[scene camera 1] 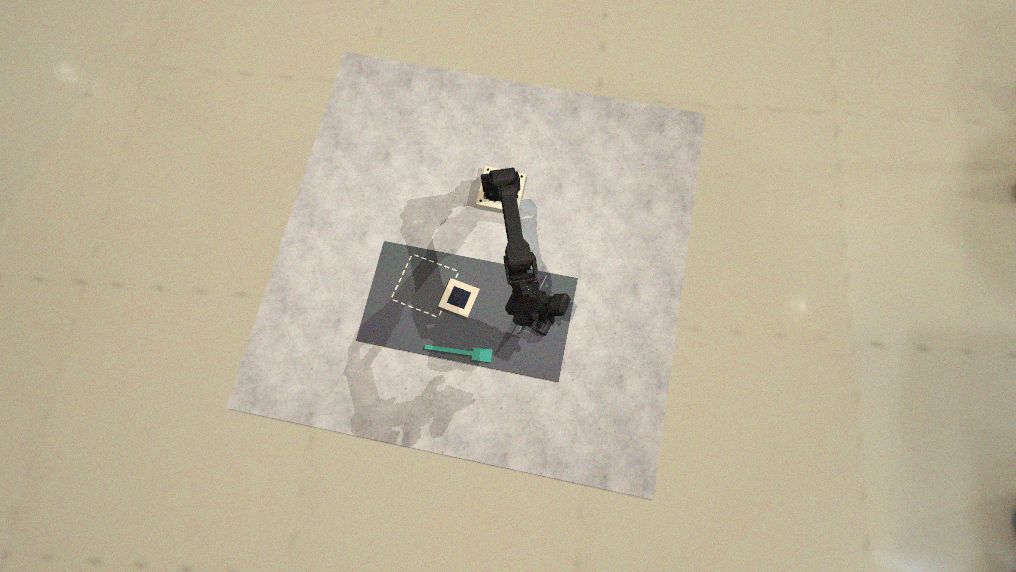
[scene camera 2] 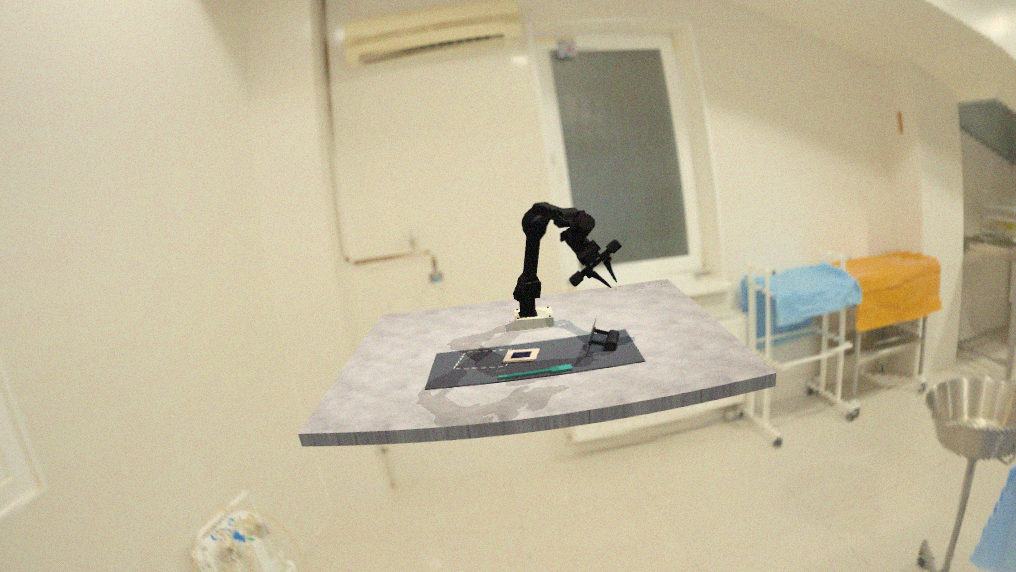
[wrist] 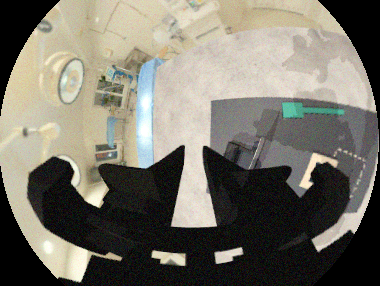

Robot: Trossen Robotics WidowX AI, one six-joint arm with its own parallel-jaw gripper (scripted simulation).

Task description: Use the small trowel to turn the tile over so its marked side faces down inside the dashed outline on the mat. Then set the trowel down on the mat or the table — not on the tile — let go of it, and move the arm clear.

Labels:
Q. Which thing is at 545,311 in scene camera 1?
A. My gripper.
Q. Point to a mat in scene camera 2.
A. At 571,350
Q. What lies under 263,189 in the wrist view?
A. My gripper.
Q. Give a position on a mat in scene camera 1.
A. At 385,322

